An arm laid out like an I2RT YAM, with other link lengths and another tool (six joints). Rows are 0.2 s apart.
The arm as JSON. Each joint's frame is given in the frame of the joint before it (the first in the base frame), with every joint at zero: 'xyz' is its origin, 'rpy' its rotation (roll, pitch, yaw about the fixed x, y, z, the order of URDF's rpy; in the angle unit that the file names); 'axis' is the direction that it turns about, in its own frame. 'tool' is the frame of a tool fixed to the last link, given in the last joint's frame.
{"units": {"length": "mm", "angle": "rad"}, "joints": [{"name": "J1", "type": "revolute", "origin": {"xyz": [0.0, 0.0, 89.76], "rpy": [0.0, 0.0, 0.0]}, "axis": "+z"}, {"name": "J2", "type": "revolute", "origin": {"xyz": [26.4, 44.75, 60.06], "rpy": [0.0, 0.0, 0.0]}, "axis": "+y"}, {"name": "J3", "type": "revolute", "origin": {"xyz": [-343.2, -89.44, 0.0], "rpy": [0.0, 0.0, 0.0]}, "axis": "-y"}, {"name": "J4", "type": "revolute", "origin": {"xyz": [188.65, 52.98, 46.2], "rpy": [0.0, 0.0, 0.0]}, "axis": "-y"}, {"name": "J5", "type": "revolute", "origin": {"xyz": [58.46, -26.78, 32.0], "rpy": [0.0, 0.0, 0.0]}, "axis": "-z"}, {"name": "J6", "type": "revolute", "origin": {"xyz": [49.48, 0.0, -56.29], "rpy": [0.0, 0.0, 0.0]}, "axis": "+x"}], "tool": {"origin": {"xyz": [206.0, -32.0, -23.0], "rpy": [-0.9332, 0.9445, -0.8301]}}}
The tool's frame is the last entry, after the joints.
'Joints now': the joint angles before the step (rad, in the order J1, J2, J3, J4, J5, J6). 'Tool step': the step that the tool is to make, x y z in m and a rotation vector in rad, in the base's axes. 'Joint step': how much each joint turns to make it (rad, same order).
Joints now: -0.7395 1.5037 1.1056 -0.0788 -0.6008 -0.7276
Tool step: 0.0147 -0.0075 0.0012 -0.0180 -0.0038 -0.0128
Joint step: 0.0328 0.0345 0.0228 0.0334 0.0457 0.0127
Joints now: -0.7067 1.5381 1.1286 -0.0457 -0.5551 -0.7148
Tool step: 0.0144 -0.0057 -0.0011 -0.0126 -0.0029 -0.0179
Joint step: 0.0372 0.0322 0.0133 0.0389 0.0531 0.0192
